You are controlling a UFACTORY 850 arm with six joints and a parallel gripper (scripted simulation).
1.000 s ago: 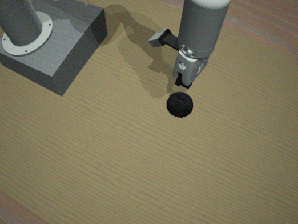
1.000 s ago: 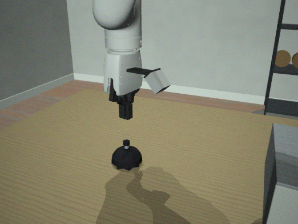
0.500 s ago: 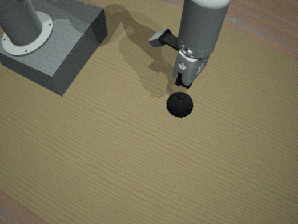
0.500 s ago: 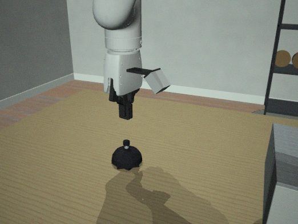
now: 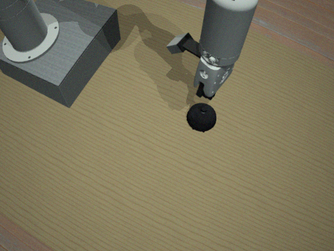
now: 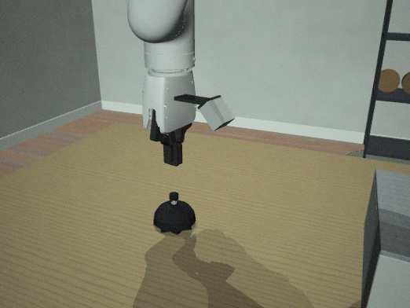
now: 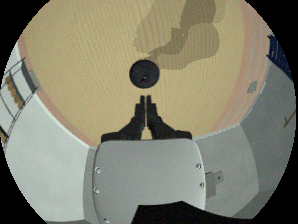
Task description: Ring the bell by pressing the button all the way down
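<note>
My hand is 100 mm above the button. From my hand the other things lie so: black dome-shaped bell 110 mm below.
</note>
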